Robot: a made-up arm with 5 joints. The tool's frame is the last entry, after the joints.
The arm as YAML. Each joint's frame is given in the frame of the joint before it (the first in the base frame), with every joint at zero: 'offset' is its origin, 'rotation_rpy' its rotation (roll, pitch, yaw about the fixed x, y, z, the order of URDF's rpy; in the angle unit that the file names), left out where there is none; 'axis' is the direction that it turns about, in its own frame. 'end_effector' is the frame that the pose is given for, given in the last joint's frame.
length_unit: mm
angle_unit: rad
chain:
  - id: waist
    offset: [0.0, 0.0, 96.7]
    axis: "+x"
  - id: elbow
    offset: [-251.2, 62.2, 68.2]
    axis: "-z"
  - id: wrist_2
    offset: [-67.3, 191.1, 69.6]
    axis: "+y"
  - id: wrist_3
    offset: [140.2, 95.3, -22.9]
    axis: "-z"
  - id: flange
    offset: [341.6, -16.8, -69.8]
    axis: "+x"
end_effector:
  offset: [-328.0, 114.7, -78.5]
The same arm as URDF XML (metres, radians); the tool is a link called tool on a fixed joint. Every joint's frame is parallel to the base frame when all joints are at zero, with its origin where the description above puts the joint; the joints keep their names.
<robot name="arm">
  <joint name="waist" type="continuous">
    <parent link="base"/>
    <child link="link1"/>
    <origin xyz="0 0 0.0967" rpy="0 0 0"/>
    <axis xyz="1 0 0"/>
  </joint>
  <joint name="elbow" type="continuous">
    <parent link="link1"/>
    <child link="link2"/>
    <origin xyz="-0.2512 0.0622 0.0682" rpy="0 0 0"/>
    <axis xyz="0 0 -1"/>
  </joint>
  <joint name="wrist_2" type="continuous">
    <parent link="link2"/>
    <child link="link3"/>
    <origin xyz="-0.0673 0.1911 0.0696" rpy="0 0 0"/>
    <axis xyz="0 1 0"/>
  </joint>
  <joint name="wrist_3" type="continuous">
    <parent link="link3"/>
    <child link="link4"/>
    <origin xyz="0.1402 0.0953 -0.0229" rpy="0 0 0"/>
    <axis xyz="0 0 -1"/>
  </joint>
  <joint name="flange" type="continuous">
    <parent link="link4"/>
    <child link="link5"/>
    <origin xyz="0.3416 -0.0168 -0.0698" rpy="0 0 0"/>
    <axis xyz="1 0 0"/>
  </joint>
  <joint name="tool_fixed" type="fixed">
    <parent link="link5"/>
    <child link="tool"/>
    <origin xyz="-0.328 0.1147 -0.0785" rpy="0 0 0"/>
  </joint>
  <link name="base"/>
  <link name="link1"/>
  <link name="link2"/>
  <link name="link3"/>
  <link name="link4"/>
  <link name="link5"/>
  <link name="tool"/>
</robot>

